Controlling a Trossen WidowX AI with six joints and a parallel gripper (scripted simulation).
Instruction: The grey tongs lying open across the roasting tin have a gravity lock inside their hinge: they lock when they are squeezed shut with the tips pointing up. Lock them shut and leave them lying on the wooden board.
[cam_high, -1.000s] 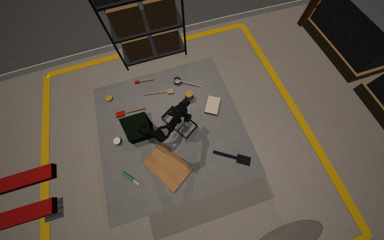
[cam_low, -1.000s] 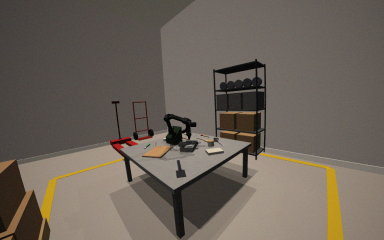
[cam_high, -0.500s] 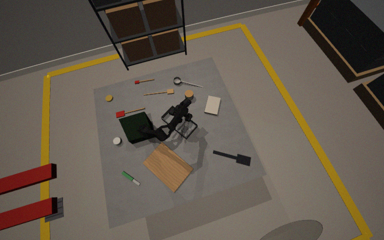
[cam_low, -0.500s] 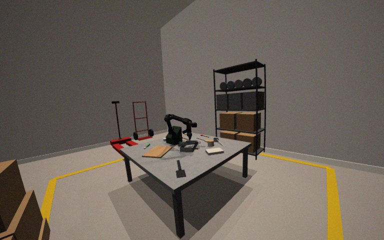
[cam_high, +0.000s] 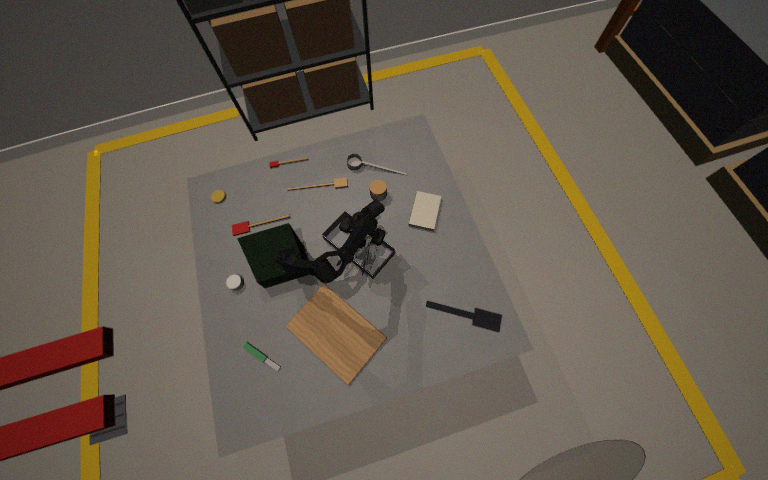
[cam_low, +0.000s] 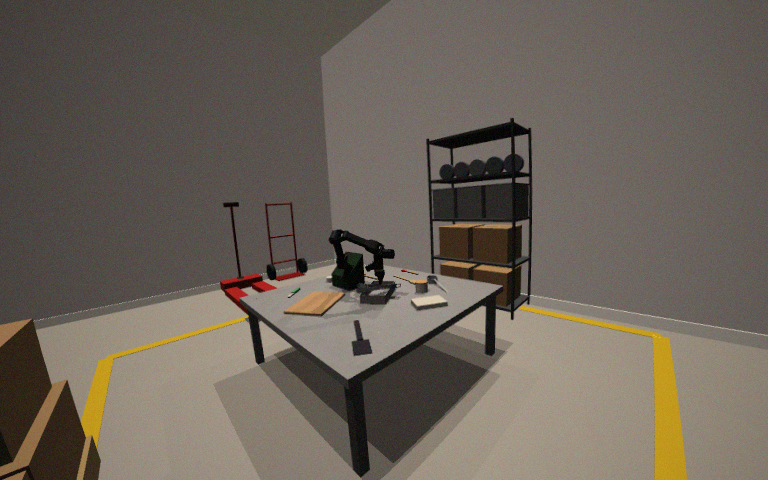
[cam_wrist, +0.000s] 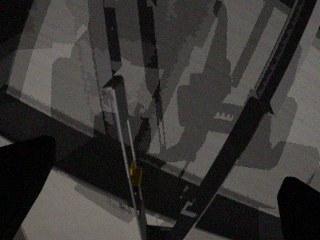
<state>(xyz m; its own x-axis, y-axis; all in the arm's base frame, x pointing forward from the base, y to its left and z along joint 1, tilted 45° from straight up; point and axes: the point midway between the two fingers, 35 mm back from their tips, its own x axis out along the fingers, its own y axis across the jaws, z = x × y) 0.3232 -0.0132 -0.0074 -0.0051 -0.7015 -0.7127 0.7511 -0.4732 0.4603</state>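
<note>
Right now my gripper tip is 30 mm past the roasting tin, 10 mm to the right of it and 70 mm above it. The rest, counted from my gripper tip: wooden board (230 mm behind, 330 mm to the right, 90 mm below); then white block (320 mm ahead, 80 mm to the left, 90 mm below); then red spatula (470 mm behind, 270 mm to the left, 90 mm below).
</note>
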